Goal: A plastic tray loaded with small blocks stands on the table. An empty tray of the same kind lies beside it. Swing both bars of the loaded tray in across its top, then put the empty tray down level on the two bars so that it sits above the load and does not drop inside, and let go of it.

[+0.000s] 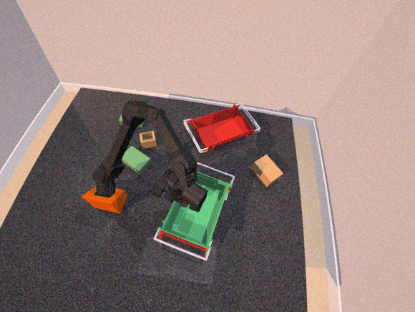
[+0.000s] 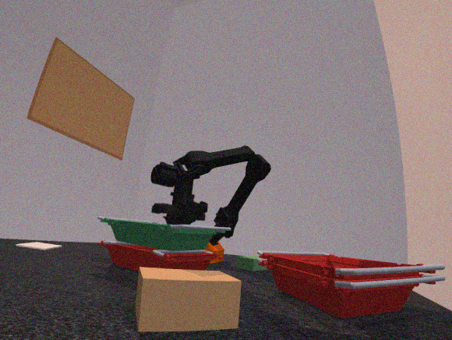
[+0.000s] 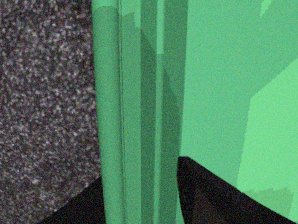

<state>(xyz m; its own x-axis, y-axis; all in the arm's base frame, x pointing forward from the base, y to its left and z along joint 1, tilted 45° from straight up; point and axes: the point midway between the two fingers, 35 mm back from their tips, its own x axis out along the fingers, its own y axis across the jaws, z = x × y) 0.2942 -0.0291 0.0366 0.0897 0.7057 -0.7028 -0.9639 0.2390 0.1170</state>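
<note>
My gripper tip is now 70 mm short of the green tray, 20 mm to the left of it and 30 mm below it. Also, from my gripper tip: tan box: 380 mm ahead, 220 mm to the left, 50 mm below.
</note>
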